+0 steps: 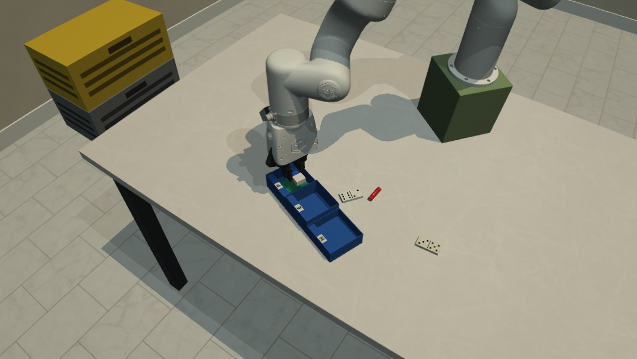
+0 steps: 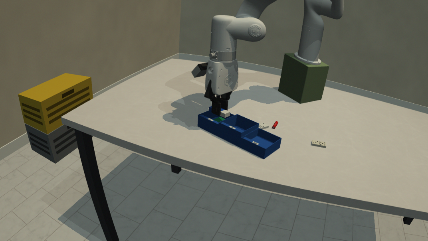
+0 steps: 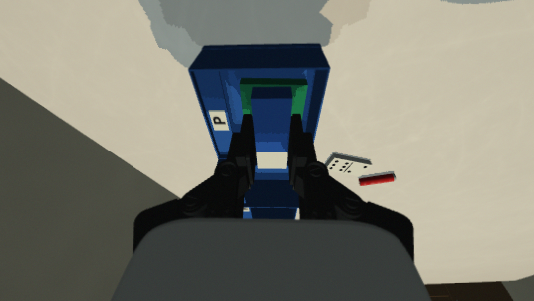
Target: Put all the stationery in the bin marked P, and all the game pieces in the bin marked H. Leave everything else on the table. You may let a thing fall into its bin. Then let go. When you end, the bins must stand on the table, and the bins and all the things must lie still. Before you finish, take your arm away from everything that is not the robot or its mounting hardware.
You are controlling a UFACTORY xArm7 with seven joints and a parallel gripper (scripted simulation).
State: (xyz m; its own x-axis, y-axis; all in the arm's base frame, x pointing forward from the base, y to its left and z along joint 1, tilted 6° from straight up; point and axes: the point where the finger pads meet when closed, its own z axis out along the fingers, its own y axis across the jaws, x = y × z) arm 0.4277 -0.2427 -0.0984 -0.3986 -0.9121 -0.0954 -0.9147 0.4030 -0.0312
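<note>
My gripper is now 50 mm above the green block. Round my hand: blue-and-white eraser 10 mm to the left, 20 mm below; then red cylinder 80 mm behind, 170 mm to the left, 60 mm below; then blue three-part bin 40 mm ahead, 70 mm to the left, 40 mm below.
</note>
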